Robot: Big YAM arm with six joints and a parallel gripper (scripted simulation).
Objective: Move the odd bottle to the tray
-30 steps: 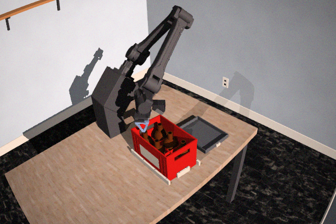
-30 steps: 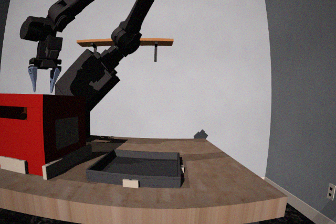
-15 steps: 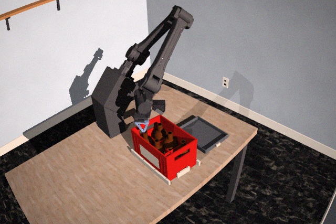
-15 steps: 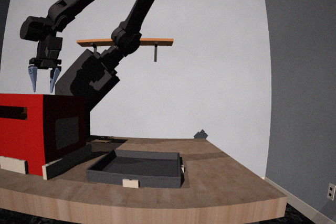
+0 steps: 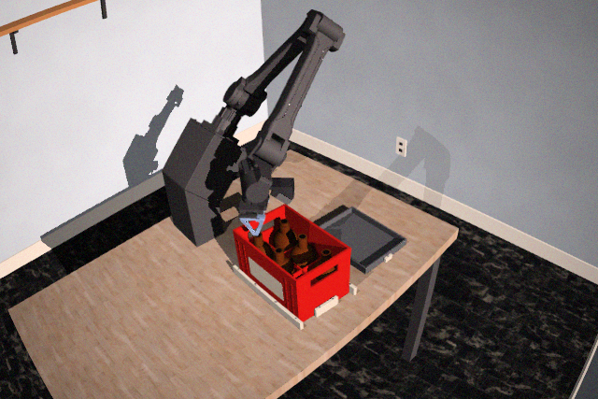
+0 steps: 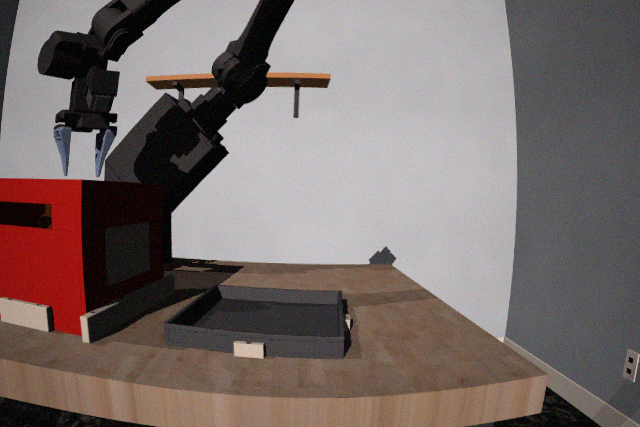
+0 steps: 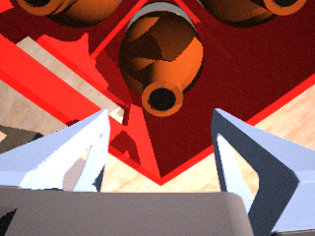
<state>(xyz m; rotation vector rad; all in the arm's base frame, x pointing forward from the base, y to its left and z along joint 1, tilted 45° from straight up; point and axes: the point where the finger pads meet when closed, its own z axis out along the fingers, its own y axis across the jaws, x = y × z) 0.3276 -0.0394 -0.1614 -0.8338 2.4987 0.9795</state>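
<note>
The red crate is 110 mm below my hand, 90 mm ahead of it and 30 mm to the left of it. The rest, counted from my hand: dark grey tray 310 mm to the left, 180 mm below, 110 mm ahead.
</note>
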